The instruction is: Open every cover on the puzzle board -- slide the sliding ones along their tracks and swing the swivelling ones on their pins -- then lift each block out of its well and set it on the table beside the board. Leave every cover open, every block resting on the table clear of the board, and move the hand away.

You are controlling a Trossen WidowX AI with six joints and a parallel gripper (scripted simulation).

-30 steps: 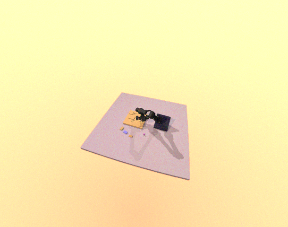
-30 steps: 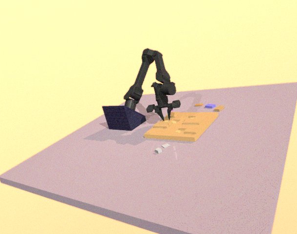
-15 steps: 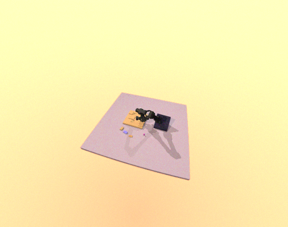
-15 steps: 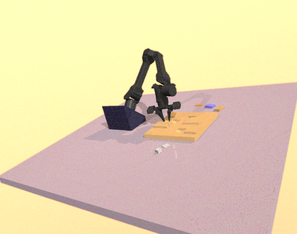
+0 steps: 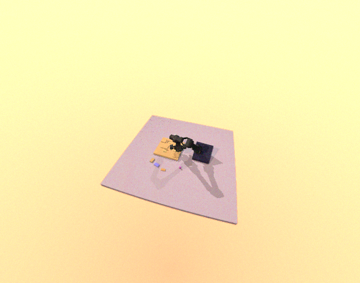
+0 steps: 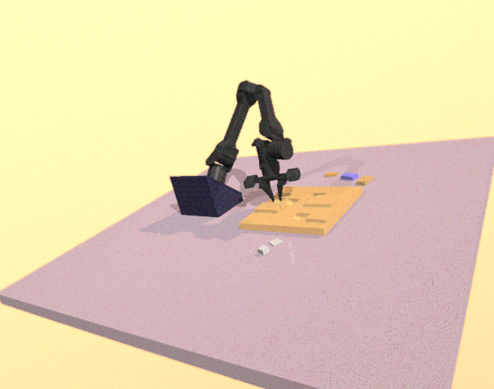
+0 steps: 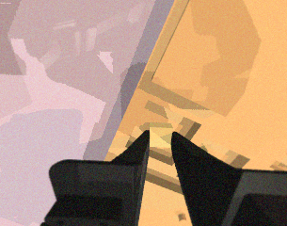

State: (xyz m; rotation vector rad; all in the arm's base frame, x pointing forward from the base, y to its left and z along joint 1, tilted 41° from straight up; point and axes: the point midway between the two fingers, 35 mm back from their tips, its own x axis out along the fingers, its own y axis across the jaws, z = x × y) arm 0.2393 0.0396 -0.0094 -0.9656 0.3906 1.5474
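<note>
Now: the blue block 17 cm ahead of my gripper tip, 25 cm to the left of it and 1 cm below it. From my gripper tip the other things lie so: magenta block (9 cm behind, 21 cm to the left, 1 cm below); grey cube (12 cm ahead, 30 cm to the right, 1 cm below).
</note>
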